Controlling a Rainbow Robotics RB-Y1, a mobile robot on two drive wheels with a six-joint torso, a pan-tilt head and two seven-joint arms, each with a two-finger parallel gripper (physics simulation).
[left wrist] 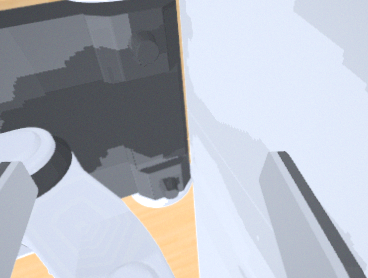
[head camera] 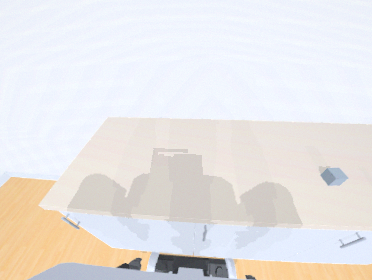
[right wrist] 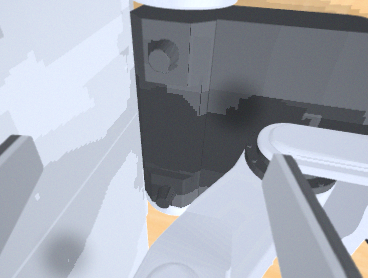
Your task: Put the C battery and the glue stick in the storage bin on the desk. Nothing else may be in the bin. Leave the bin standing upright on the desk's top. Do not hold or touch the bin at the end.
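Frame: origin at the robot's base, x right, y ahead, z up, level; metres.
Where they show: left gripper, fingertip midpoint: (left wrist: 150, 170); right gripper, fingertip midpoint: (right wrist: 154, 160).
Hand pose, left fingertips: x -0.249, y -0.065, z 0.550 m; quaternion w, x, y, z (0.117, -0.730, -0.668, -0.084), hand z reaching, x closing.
After its pixels a point has its place.
A small blue-grey box (head camera: 334, 176) {z 0.959, x 0.542, y 0.226 m} sits on the pale wooden desk top (head camera: 107, 145) {z 0.910, x -0.461, y 0.400 m}, at the right of the head view. It may be the storage bin; I cannot tell whether its top is open or what is inside. The C battery and the glue stick do not show in any view. My left gripper (left wrist: 150, 170) {z 0.550, x -0.249, y -0.065 m} is wide open, with no object between its fingers. My right gripper (right wrist: 154, 160) {z 0.543, x 0.251, y -0.097 m} is also wide open and empty. Both hang low in front of the desk's white front, away from the box.
The white desk front has metal handles (head camera: 71, 221) (head camera: 204, 232) (head camera: 352, 240) and is close to my dark base (left wrist: 100, 110) {z 0.169, x -0.051, y -0.098 m} (right wrist: 170, 125) {z 0.191, x 0.016, y -0.003 m}. A pale wall (head camera: 200, 60) {z 1.240, x 0.015, y 0.699 m} stands behind the desk. Wooden floor (head camera: 30, 205) {z 0.001, x -1.665, y 0.387 m} shows at the left. My shadow lies across the desk top.
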